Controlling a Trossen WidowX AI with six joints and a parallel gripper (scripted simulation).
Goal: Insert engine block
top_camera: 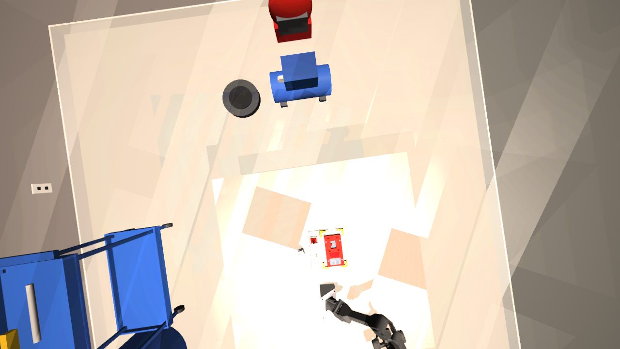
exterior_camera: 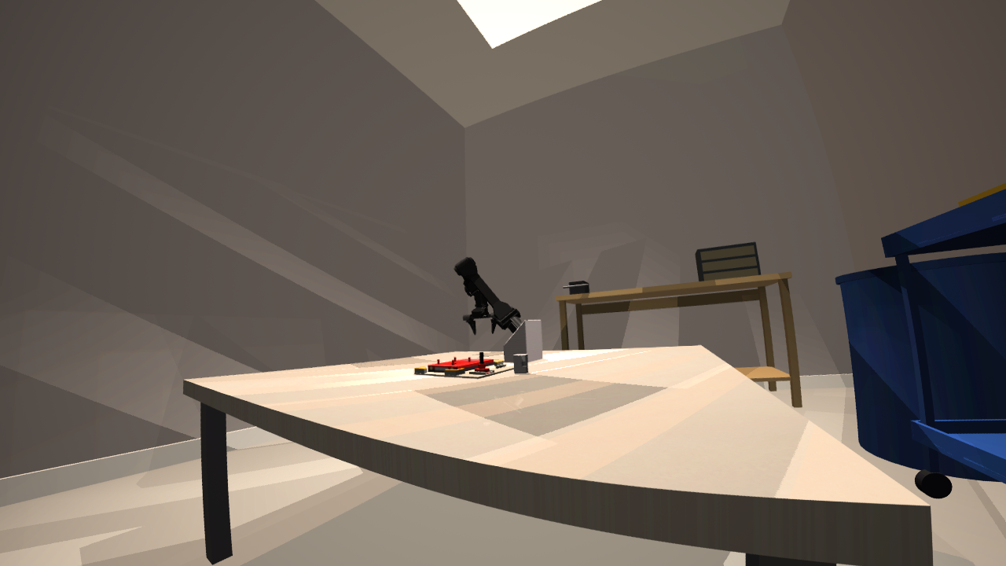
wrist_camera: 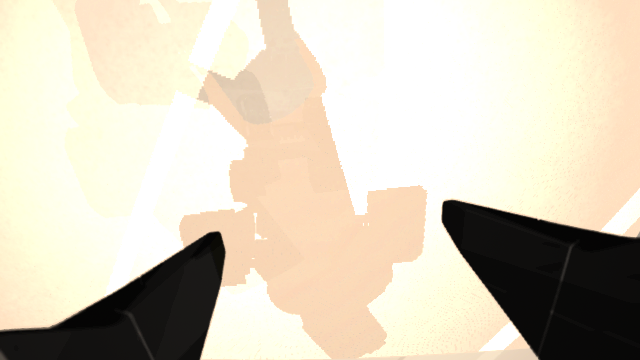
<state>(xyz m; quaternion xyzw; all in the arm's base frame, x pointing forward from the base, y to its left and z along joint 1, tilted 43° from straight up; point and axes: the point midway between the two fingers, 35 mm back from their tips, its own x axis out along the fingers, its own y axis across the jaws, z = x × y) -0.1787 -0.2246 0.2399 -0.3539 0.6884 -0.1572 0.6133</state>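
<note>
Right now the engine block is 47 cm ahead of my gripper tip, 50 cm to the left of it and 8 cm below it.
</note>
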